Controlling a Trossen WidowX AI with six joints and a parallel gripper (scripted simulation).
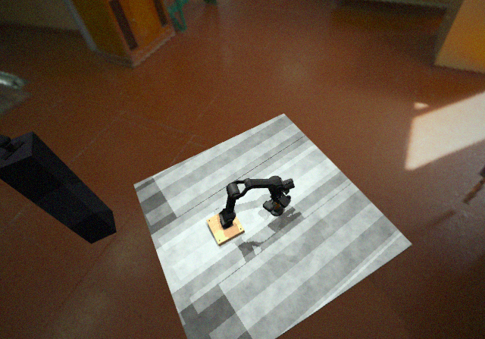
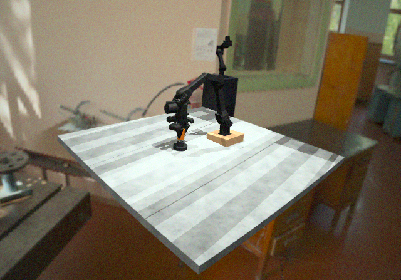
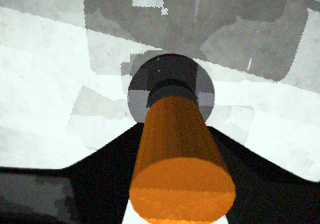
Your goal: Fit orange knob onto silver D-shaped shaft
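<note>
My gripper tip is now 4 cm above the dark round pedestal. The rest, counted from my gripper tip: orange knob (3 cm above).
</note>
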